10 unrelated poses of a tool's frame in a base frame.
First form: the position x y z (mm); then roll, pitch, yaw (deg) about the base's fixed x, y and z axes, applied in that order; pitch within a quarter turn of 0, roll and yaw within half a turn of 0.
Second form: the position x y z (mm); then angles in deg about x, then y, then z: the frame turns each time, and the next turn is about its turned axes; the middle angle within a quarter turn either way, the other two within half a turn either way. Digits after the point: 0 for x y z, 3 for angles.
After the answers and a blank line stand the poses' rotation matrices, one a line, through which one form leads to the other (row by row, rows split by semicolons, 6 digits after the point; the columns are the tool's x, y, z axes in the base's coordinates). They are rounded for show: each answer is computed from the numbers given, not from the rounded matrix.
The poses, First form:
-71 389 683 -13.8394 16.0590 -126.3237
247 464 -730 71.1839 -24.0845 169.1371
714 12 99 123.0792 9.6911 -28.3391
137 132 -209 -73.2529 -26.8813 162.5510
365 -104 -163 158.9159 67.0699 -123.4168
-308 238 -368 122.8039 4.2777 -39.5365
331 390 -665 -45.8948 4.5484 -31.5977
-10 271 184 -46.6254 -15.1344 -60.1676
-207 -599 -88 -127.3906 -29.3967 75.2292
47 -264 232 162.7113 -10.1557 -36.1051
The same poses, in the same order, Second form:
-71 389 683 20.996 1.927 -124.719
247 464 -730 -71.973 17.918 -160.439
714 12 99 127.789 -28.595 8.840
137 132 -209 74.901 -9.372 149.589
365 -104 -163 -111.659 9.961 102.583
-308 238 -368 130.954 -34.487 21.084
331 390 -665 -40.026 25.039 -20.423
-10 271 184 -37.956 32.776 -55.170
-207 -599 -88 -137.149 -43.810 -72.073
47 -264 232 160.149 -2.241 37.261

-0.569232 0.821490 0.033618; -0.774243 -0.521839 -0.358094; -0.276627 -0.229867 0.933080
-0.896586 0.318569 0.307649; 0.172053 -0.389549 0.904792; 0.408084 0.864156 0.294454
0.867594 -0.134937 -0.478616; -0.467915 -0.547342 -0.693882; -0.168336 0.825960 -0.538009
-0.850902 -0.499446 -0.162850; 0.267456 -0.145061 -0.952588; 0.452144 -0.854114 0.257012
-0.214567 -0.961269 0.172983; -0.325200 0.237315 0.915383; -0.920981 0.140157 -0.363525
0.769071 -0.296519 -0.566221; -0.634796 -0.457730 -0.622509; -0.074591 0.838188 -0.540256
0.849066 0.316158 0.423240; -0.522302 0.622633 0.582691; -0.079301 -0.715802 0.693786
0.480211 0.690165 0.541359; -0.837397 0.177013 0.517140; 0.261084 -0.701668 0.662946
0.222126 0.686607 -0.692265; 0.842451 0.222283 0.490782; 0.490854 -0.692214 -0.529058
0.795279 -0.604982 -0.039100; -0.580036 -0.740556 -0.339316; 0.176324 0.292530 -0.939860

